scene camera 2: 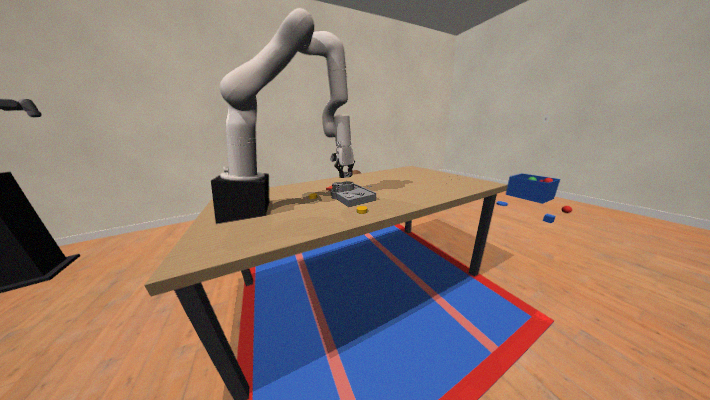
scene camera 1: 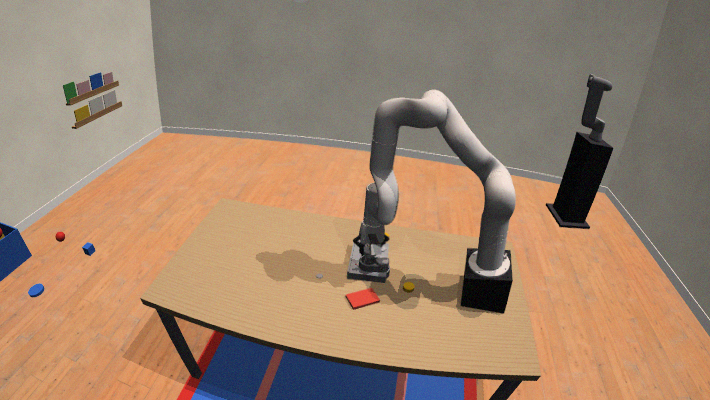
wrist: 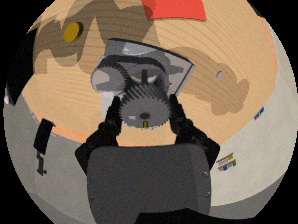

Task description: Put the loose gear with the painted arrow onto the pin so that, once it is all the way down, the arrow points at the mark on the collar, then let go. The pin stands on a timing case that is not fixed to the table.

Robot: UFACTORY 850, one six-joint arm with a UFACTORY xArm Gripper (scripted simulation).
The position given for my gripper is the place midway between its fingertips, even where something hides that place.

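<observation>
I can see my gripper (scene camera 1: 369, 253), and the wrist view gives me my gripper (wrist: 144, 102) again. There is also a grey timing case (scene camera 1: 377, 269). Scene camera 2 shows me the grey timing case (scene camera 2: 338, 188) too, and in the wrist view I find the same grey timing case (wrist: 109, 78).
</observation>
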